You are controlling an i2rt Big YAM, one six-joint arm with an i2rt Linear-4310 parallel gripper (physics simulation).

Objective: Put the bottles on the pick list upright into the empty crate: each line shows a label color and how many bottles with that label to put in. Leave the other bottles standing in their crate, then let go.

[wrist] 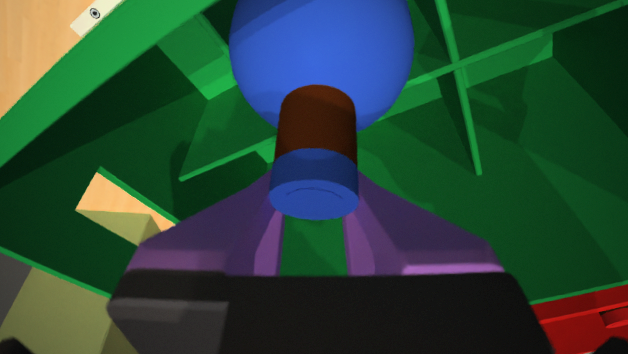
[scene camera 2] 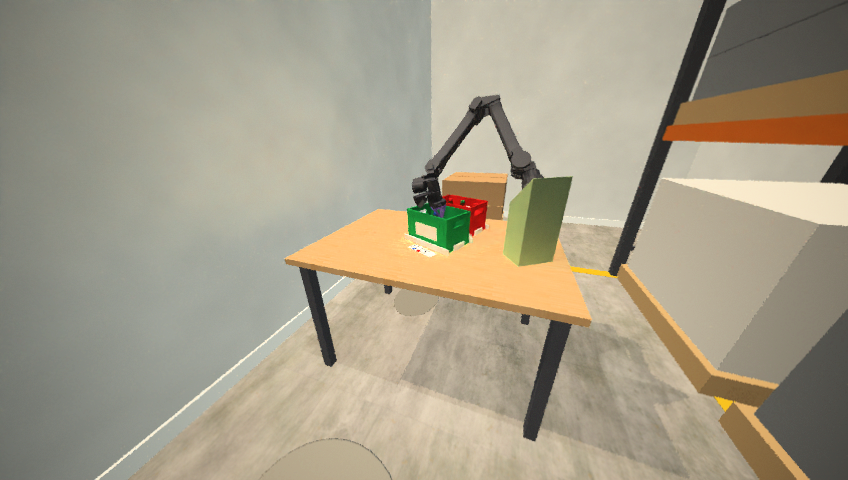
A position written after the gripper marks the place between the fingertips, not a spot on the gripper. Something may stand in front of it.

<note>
In view: the gripper (wrist: pixel 313 176) and a blue bottle (wrist: pixel 319 79).
</note>
